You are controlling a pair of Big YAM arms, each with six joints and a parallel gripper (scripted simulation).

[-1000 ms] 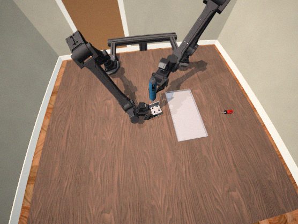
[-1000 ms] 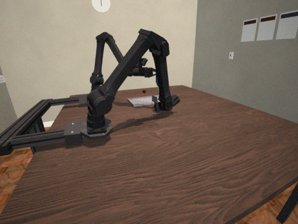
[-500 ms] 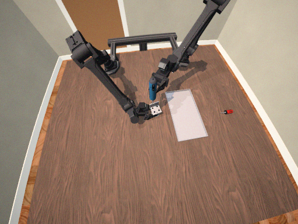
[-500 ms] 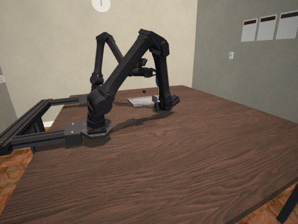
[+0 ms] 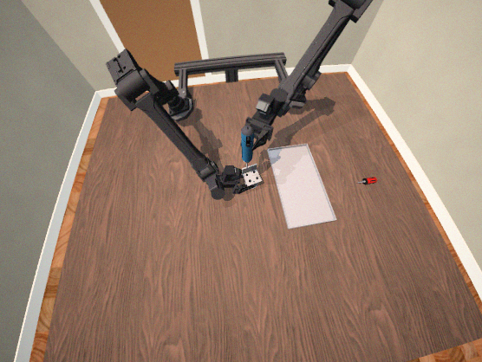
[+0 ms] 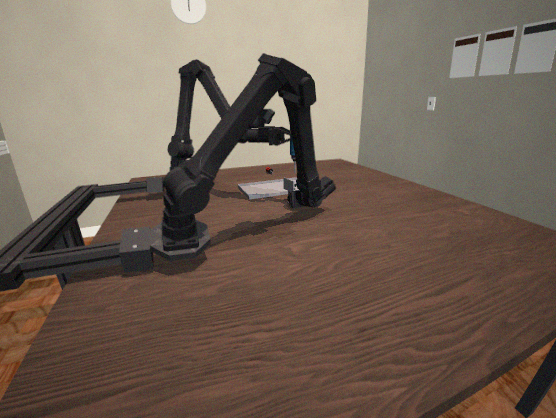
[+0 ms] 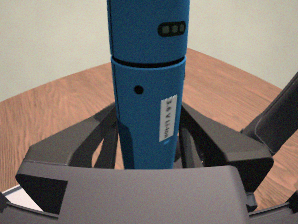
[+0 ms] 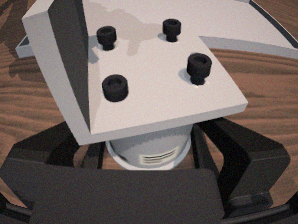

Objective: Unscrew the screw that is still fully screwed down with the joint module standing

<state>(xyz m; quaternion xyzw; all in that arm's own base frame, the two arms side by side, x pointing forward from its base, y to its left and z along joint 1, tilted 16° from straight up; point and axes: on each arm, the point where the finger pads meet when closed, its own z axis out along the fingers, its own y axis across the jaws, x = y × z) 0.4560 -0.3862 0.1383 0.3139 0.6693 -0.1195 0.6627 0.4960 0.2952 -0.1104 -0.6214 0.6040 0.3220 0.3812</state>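
Now: the joint module body 1 cm above my right hand. Also, from my right hand: bracket: 5 cm above; then flat tray: 23 cm to the left, 3 cm ahead, 2 cm below; then small red-handled screwdriver: 57 cm to the left, 7 cm ahead, 1 cm below.
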